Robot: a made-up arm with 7 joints. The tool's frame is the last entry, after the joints.
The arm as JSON. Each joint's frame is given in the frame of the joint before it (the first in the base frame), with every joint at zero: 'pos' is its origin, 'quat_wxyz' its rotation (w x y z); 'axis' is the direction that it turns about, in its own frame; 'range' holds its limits. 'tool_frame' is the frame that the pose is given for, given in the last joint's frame.
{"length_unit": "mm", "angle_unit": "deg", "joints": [
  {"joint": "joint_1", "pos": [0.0, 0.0, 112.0], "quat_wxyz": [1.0, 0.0, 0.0, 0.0], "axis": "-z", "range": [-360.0, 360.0]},
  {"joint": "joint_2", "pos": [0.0, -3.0, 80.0], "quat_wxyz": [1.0, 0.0, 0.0, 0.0], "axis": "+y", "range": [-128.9, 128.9]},
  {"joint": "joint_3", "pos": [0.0, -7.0, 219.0], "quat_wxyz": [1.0, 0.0, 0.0, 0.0], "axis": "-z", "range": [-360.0, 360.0]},
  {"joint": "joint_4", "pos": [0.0, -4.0, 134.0], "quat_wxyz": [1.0, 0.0, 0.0, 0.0], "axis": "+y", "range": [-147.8, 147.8]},
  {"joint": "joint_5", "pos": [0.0, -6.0, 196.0], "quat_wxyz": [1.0, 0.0, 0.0, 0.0], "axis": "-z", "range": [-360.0, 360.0]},
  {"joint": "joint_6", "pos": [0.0, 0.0, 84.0], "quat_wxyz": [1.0, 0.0, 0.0, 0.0], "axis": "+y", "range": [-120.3, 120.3]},
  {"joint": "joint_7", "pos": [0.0, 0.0, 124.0], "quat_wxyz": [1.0, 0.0, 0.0, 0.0], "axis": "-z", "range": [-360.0, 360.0]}
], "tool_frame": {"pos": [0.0, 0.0, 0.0], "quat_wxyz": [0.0, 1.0, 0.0, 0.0]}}
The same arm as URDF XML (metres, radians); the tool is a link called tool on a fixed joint. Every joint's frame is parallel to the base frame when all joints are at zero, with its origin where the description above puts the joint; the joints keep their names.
<robot name="arm">
<link name="base"/>
<link name="link1"/>
<link name="link2"/>
<link name="link3"/>
<link name="link4"/>
<link name="link5"/>
<link name="link6"/>
<link name="link7"/>
<link name="tool"/>
<joint name="joint_1" type="revolute"><parent link="base"/><child link="link1"/><origin xyz="0 0 0.112" rpy="0 0 0"/><axis xyz="0 0 -1"/><limit lower="-6.2832" upper="6.2832"/></joint>
<joint name="joint_2" type="revolute"><parent link="link1"/><child link="link2"/><origin xyz="0 -0.003 0.08" rpy="0 0 0"/><axis xyz="0 1 0"/><limit lower="-2.2497" upper="2.2497"/></joint>
<joint name="joint_3" type="revolute"><parent link="link2"/><child link="link3"/><origin xyz="0 -0.007 0.219" rpy="0 0 0"/><axis xyz="0 0 -1"/><limit lower="-6.2832" upper="6.2832"/></joint>
<joint name="joint_4" type="revolute"><parent link="link3"/><child link="link4"/><origin xyz="0 -0.004 0.134" rpy="0 0 0"/><axis xyz="0 1 0"/><limit lower="-2.5796" upper="2.5796"/></joint>
<joint name="joint_5" type="revolute"><parent link="link4"/><child link="link5"/><origin xyz="0 -0.006 0.196" rpy="0 0 0"/><axis xyz="0 0 -1"/><limit lower="-6.2832" upper="6.2832"/></joint>
<joint name="joint_6" type="revolute"><parent link="link5"/><child link="link6"/><origin xyz="0 0 0.084" rpy="0 0 0"/><axis xyz="0 1 0"/><limit lower="-2.0996" upper="2.0996"/></joint>
<joint name="joint_7" type="revolute"><parent link="link6"/><child link="link7"/><origin xyz="0 0 0.124" rpy="0 0 0"/><axis xyz="0 0 -1"/><limit lower="-6.2832" upper="6.2832"/></joint>
<joint name="tool_fixed" type="fixed"><parent link="link7"/><child link="tool"/><origin xyz="0 0 0" rpy="3.1416 0 0"/></joint>
</robot>

